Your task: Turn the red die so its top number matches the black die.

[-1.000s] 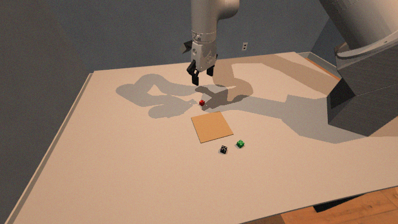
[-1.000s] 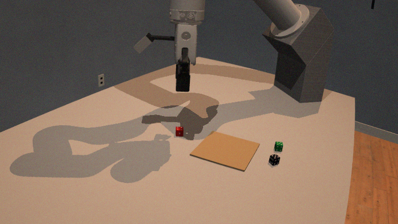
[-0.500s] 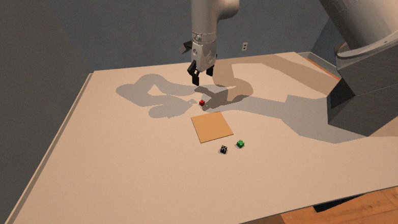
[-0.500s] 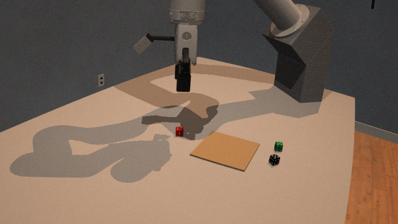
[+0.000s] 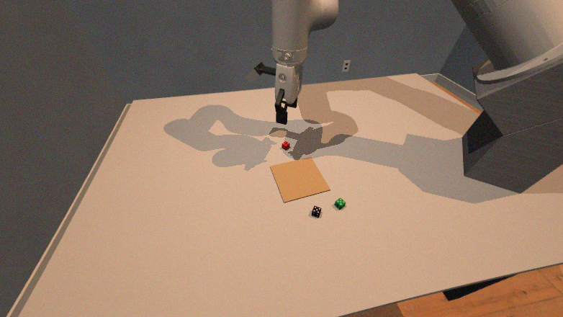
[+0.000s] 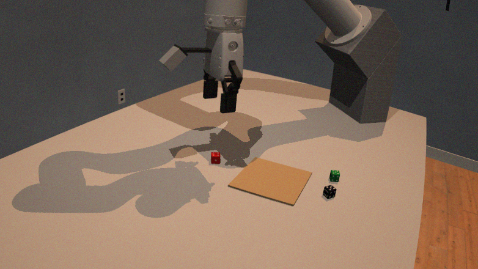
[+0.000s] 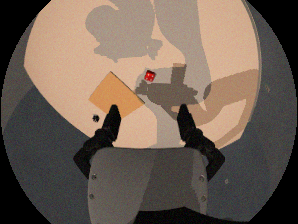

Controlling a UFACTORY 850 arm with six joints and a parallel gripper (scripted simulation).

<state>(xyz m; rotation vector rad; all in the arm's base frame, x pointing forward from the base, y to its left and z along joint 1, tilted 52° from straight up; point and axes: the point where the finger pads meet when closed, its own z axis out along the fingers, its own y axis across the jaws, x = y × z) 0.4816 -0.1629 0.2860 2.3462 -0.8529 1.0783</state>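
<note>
The red die lies 140 mm below my hand. The rest, counted from my hand: green die (270 mm to the left, 140 mm below, 10 mm ahead); then black die (260 mm to the left, 140 mm below, 70 mm ahead); then mat (140 mm below, 130 mm to the left, 40 mm ahead).
</note>
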